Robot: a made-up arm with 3 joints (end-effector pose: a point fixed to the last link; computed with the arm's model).
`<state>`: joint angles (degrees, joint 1 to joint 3).
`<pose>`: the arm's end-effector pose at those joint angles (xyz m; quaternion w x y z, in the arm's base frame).
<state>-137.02 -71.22 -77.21</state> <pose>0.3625 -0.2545 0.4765 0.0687 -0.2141 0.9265 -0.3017</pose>
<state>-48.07 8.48 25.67</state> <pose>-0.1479 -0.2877 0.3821 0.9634 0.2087 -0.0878 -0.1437</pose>
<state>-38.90 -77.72 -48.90</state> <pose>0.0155 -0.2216 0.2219 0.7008 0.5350 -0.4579 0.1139</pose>
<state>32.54 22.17 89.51</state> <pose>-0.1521 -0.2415 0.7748 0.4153 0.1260 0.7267 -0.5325</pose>
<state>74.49 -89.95 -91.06</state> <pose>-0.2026 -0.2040 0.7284 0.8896 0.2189 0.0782 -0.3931</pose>
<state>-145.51 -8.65 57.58</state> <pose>0.3205 -0.2890 0.3901 0.7209 0.3419 -0.5379 0.2722</pose>
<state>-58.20 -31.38 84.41</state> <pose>-0.0039 -0.2533 0.2042 0.7425 0.5334 0.3888 0.1142</pose>
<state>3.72 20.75 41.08</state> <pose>-0.1928 -0.2658 0.6458 0.8559 0.0854 0.4022 -0.3137</pose>
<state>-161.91 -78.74 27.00</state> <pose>0.3885 -0.1468 0.6878 0.4486 0.0609 -0.5056 0.7344</pose>
